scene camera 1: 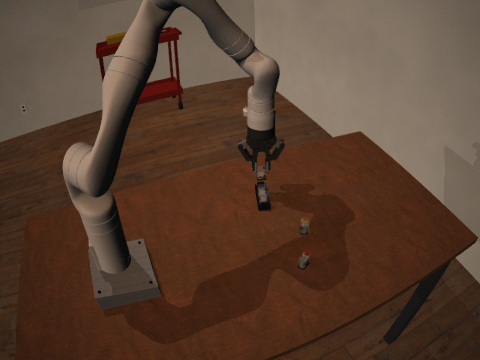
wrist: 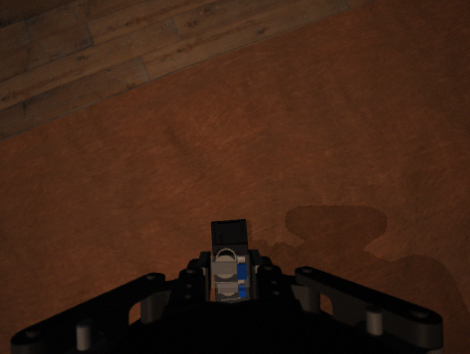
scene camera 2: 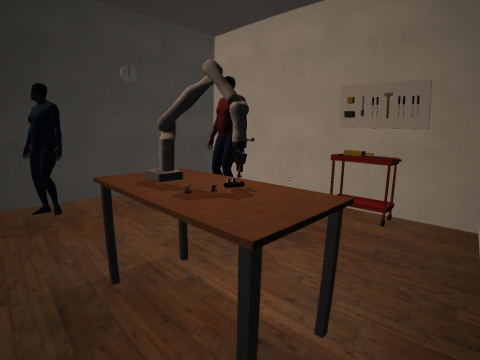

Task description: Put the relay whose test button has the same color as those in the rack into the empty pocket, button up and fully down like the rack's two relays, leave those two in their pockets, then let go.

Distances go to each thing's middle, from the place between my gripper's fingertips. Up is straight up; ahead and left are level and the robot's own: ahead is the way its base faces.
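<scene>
Black rack (wrist: 229, 231): my hand is 7 cm above it, 1 cm past it and 3 cm to the left of it. Blue-button relay (wrist: 229, 263): 1 cm below my hand.
</scene>
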